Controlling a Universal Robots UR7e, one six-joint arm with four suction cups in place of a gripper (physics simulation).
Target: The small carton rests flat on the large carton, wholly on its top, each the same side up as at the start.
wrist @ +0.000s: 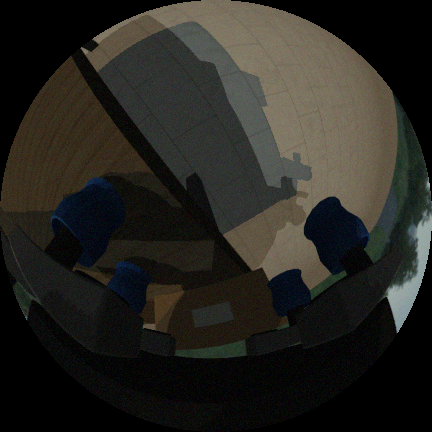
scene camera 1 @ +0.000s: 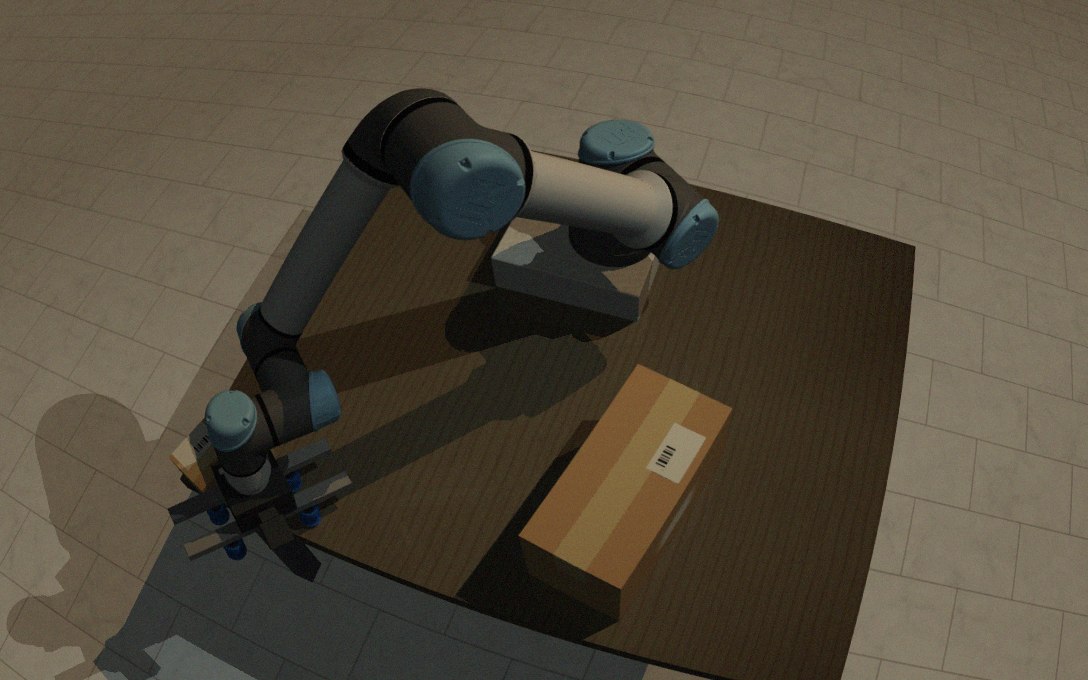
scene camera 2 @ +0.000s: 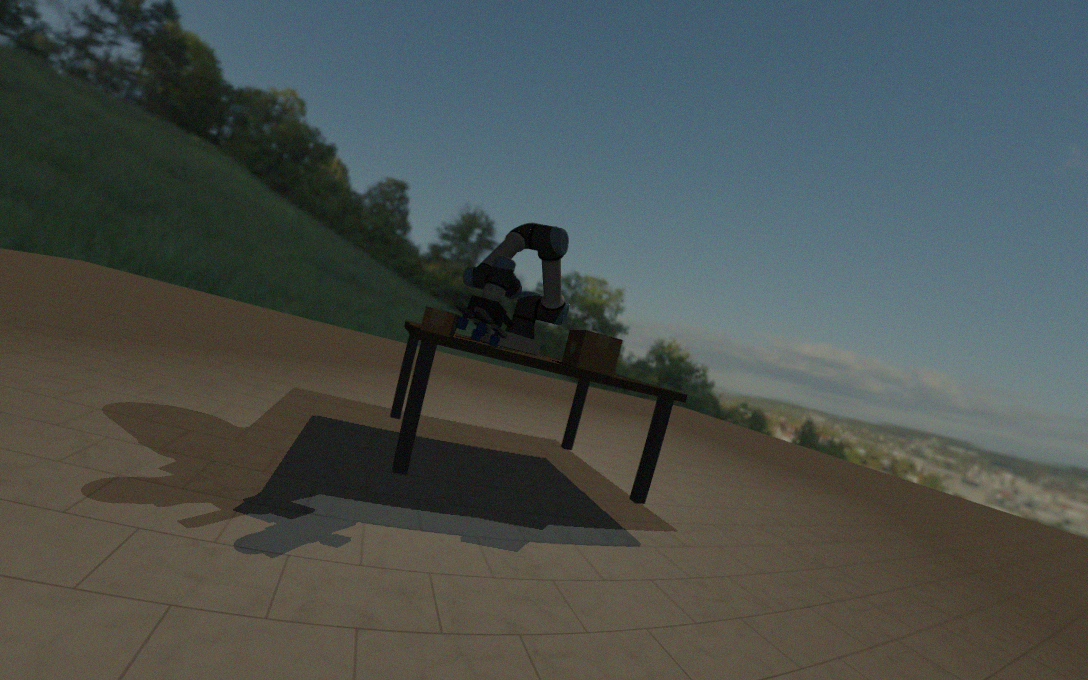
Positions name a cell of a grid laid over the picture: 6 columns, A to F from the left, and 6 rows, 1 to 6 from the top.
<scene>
My suction head (wrist: B3) holds nothing. The cup is 14 cm from the middle of a small carton (scene camera 1: B5), level with it. A large carton (scene camera 1: D5) rests on the table.
The large carton shows as well in scene camera 2 (scene camera 2: D4). The wrist view misses the large carton: it is out of frame.
</scene>
